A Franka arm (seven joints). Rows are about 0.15 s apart.
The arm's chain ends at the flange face. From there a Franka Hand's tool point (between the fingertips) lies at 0.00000 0.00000 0.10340 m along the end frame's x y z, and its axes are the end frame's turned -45 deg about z.
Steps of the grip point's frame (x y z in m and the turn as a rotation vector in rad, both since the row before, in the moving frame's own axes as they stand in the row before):
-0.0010, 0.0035, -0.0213, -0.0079, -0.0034, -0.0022
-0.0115, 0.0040, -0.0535, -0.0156, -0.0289, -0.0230
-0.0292, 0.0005, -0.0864, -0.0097, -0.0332, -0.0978
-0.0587, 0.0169, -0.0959, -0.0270, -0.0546, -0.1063
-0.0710, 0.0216, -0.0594, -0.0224, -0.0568, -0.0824
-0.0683, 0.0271, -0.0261, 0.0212, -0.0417, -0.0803
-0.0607, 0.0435, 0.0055, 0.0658, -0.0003, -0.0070
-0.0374, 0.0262, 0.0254, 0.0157, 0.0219, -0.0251
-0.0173, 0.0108, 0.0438, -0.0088, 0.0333, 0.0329
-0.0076, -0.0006, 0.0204, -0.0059, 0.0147, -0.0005
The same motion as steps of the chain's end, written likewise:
0.0014, 0.0024, -0.0213, -0.0080, 0.0032, -0.0022
-0.0044, 0.0077, -0.0534, -0.0315, -0.0094, -0.0230
-0.0187, 0.0178, -0.0863, -0.0303, -0.0166, -0.0978
-0.0279, 0.0474, -0.0957, -0.0577, -0.0195, -0.1063
-0.0327, 0.0596, -0.0592, -0.0560, -0.0243, -0.0824
-0.0246, 0.0658, -0.0260, -0.0145, -0.0445, -0.0803
-0.0073, 0.0784, 0.0057, 0.0463, -0.0467, -0.0070
-0.0083, 0.0477, 0.0254, 0.0266, 0.0044, -0.0251
-0.0077, 0.0216, 0.0439, 0.0173, 0.0298, 0.0329
-0.0073, 0.0056, 0.0204, 0.0062, 0.0146, -0.0005

